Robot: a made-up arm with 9 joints.
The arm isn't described. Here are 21 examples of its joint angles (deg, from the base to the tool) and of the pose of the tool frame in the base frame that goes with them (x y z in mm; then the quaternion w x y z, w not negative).
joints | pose
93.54 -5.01 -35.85 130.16 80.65 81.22 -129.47 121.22 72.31 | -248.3 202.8 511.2 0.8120 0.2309 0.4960 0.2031
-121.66 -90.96 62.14 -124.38 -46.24 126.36 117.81 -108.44 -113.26 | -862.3 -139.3 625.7 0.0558 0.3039 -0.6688 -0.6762
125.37 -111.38 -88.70 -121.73 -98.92 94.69 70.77 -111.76 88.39 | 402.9 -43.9 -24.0 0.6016 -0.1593 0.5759 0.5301
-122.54 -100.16 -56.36 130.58 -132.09 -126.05 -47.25 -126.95 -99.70 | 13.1 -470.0 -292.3 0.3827 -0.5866 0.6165 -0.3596
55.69 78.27 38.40 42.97 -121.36 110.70 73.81 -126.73 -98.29 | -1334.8 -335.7 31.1 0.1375 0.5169 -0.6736 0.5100
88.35 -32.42 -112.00 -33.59 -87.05 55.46 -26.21 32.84 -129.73 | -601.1 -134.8 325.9 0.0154 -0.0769 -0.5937 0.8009
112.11 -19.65 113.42 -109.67 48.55 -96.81 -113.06 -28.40 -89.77 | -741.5 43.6 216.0 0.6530 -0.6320 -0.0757 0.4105
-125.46 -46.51 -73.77 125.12 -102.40 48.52 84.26 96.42 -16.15 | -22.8 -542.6 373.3 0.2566 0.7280 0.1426 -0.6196
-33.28 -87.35 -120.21 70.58 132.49 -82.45 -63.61 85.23 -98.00 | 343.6 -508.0 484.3 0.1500 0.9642 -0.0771 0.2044
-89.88 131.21 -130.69 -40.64 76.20 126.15 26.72 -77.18 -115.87 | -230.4 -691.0 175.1 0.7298 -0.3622 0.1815 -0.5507
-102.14 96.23 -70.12 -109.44 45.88 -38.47 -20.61 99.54 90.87 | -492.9 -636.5 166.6 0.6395 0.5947 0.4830 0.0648
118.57 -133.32 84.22 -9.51 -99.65 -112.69 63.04 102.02 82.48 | 419.5 101.1 0.1 0.4236 -0.7551 0.3499 -0.3577
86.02 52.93 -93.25 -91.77 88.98 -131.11 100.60 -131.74 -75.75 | -141.0 420.3 -237.9 0.6460 -0.2748 0.2846 -0.6528
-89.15 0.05 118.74 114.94 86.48 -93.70 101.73 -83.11 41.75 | -223.2 243.0 202.5 0.0504 0.7296 0.1339 -0.6687
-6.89 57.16 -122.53 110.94 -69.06 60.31 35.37 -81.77 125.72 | -405.9 -595.1 296.7 0.0999 0.7223 -0.6841 0.0189
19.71 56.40 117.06 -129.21 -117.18 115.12 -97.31 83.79 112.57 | -708.6 -60.7 72.4 0.1813 -0.5010 -0.8134 -0.2336
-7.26 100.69 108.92 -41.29 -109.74 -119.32 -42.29 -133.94 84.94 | -921.7 158.0 241.3 0.9131 0.3325 -0.1942 -0.1344
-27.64 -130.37 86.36 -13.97 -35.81 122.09 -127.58 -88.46 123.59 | -83.8 -137.8 17.7 0.1327 -0.0503 -0.8928 0.4275
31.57 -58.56 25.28 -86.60 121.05 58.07 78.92 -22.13 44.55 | 170.4 -224.6 -190.7 0.2122 -0.0379 -0.9765 -0.0001
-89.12 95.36 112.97 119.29 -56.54 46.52 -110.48 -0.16 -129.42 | -460.9 10.6 428.4 0.8193 0.5180 -0.0685 -0.2360
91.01 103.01 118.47 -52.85 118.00 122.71 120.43 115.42 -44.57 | -1028.5 158.1 776.8 0.8986 0.3519 0.2616 0.0186
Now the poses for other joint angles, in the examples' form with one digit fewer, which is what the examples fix.
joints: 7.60 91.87 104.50 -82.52 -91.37 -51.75 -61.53 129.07 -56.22
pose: -971 200 453 0.733 0.199 0.231 0.608
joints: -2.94 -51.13 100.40 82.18 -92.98 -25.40 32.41 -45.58 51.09
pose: 155 -624 -35 0.419 -0.526 -0.532 0.514
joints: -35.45 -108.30 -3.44 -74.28 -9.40 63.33 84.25 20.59 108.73
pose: -528 -281 440 0.770 0.034 0.000 -0.637
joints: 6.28 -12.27 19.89 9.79 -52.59 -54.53 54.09 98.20 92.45
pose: -595 -240 -327 0.136 -0.742 -0.657 0.006
